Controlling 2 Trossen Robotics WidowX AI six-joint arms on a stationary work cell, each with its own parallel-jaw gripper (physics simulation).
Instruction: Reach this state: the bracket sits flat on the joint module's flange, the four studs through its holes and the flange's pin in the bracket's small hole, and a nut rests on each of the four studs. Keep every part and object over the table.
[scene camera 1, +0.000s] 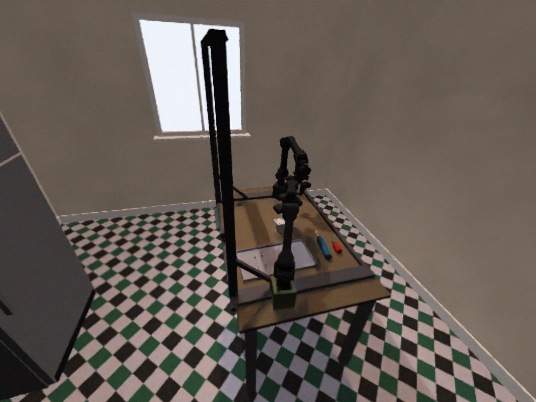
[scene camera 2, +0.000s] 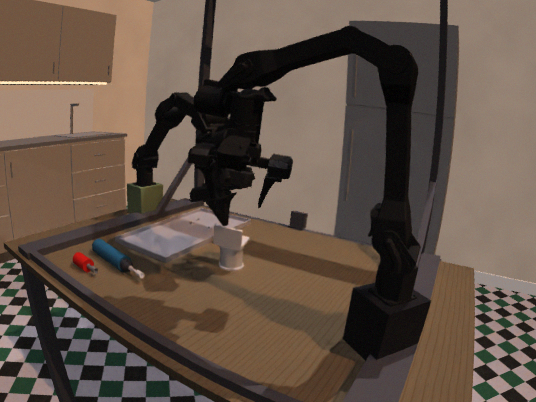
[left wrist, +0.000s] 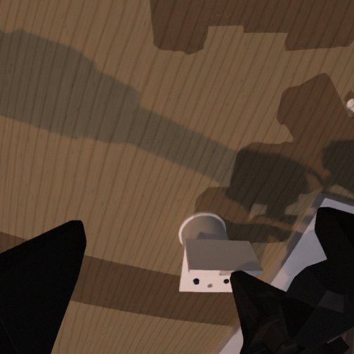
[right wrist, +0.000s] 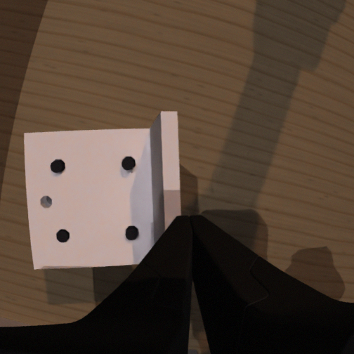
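Seen in the pictures: left gripper, between the fingertips: (scene camera 2: 235, 202); right gripper, between the fingertips: (scene camera 2: 225, 225); left arm's base, origin of its link: (scene camera 1: 280, 184) (scene camera 2: 392, 294); right arm's base, origin of its link: (scene camera 1: 283, 284) (scene camera 2: 144, 184).
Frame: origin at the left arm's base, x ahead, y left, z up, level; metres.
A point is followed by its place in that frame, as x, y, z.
Observation:
The white L-shaped bracket (right wrist: 95, 197) lies flat on top of the white cylindrical joint module (scene camera 2: 230, 258) @(0.397, 0.152, -0.078) in the middle of the table, its upright wall on one side. Its four holes look dark and the small hole looks grey. No nut shows on the bracket. My right gripper (right wrist: 187, 224) (scene camera 2: 222, 219) @(0.394, 0.167, 0.009) is shut and empty, its tip just above the end of the bracket's upright wall. My left gripper (scene camera 2: 259, 186) is open and empty, higher up beside it. In the left wrist view the bracket (left wrist: 219, 263) lies between the two spread fingers.
A grey tray (scene camera 2: 173, 235) @(0.658, 0.252, -0.106) lies behind the module, with a few tiny specks on it. A blue-handled screwdriver (scene camera 2: 114, 256) @(0.451, 0.438, -0.075) and a small red tool (scene camera 2: 84, 262) @(0.441, 0.517, -0.082) lie near the table's left edge. A small dark block (scene camera 2: 297, 219) @(0.639, -0.155, -0.075) stands at the back. Black frame posts (scene camera 1: 220, 164) @(1.004, 0.088, 0.573) rise by the table.

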